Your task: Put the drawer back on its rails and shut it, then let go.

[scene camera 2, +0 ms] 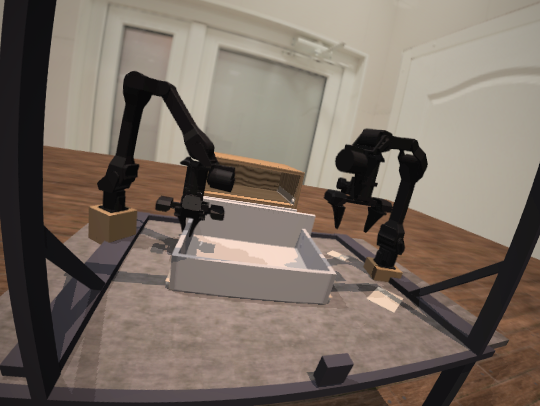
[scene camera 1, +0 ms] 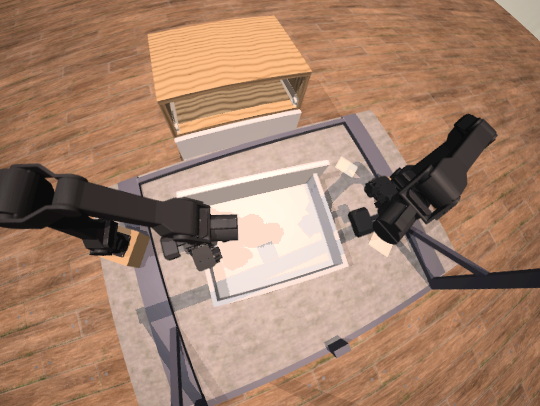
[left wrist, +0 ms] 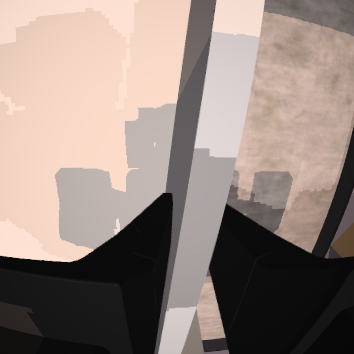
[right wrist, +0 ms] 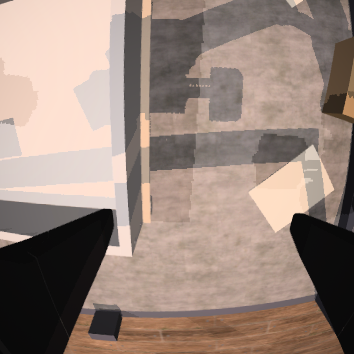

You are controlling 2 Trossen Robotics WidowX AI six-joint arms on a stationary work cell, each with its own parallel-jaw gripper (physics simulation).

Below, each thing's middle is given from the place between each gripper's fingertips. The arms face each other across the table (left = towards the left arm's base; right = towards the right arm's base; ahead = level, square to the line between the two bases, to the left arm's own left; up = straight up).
Scene:
Now: the white drawer (scene camera 1: 287, 235) 1 cm behind my left hand, 20 cm to the right of it and 1 cm above it. The rest, counted from my left hand: tan arm base (scene camera 2: 103, 226) (5 cm ahead, 24 cm to the left, 2 cm below); then small dark block (scene camera 2: 332, 369) (40 cm behind, 32 cm to the right, 4 cm below); then white drawer front (scene camera 1: 199, 143) (36 cm ahead, 19 cm to the right, 3 cm below).
I see the white drawer 60 mm ahead of my right hand, 250 mm to the left of it and 100 mm below it. From my right hand the other things lie so: small dark block: 330 mm behind, 130 mm to the left, 150 mm below; then white drawer front: 430 mm ahead, 260 mm to the left, 150 mm below; then wooden cabinet (scene camera 1: 299, 84): 600 mm ahead, 280 mm to the left, 130 mm below.

